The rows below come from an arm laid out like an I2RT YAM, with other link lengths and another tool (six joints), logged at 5 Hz.
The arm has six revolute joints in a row. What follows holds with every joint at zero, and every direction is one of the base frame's. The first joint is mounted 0.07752 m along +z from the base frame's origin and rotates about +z. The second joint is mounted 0.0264 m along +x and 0.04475 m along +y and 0.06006 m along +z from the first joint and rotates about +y. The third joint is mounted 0.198 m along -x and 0.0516 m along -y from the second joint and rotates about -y. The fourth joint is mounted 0.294 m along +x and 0.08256 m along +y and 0.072 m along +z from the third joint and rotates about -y. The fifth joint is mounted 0.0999 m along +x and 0.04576 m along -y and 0.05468 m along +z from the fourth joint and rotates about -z. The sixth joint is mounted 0.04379 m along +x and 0.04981 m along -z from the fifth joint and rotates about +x. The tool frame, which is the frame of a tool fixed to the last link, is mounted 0.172 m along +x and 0.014 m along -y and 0.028 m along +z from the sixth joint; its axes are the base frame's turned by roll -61.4, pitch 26.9 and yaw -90 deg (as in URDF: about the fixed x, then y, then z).
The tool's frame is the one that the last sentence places.
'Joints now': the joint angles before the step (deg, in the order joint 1, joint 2, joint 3, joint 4, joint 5, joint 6). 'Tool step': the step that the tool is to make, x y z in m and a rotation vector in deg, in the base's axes. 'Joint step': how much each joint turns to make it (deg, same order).
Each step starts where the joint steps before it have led.
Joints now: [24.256 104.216 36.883 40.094 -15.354 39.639]
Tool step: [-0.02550 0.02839 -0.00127 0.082 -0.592 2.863]
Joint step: [4.550 -0.405 -1.908 2.223 1.591 0.612]
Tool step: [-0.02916 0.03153 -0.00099 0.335 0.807 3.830]
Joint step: [4.719 -1.130 -1.108 -0.292 0.478 1.057]
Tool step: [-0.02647 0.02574 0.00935 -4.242 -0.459 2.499]
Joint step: [5.761 -6.011 -0.437 -8.058 4.609 -1.754]
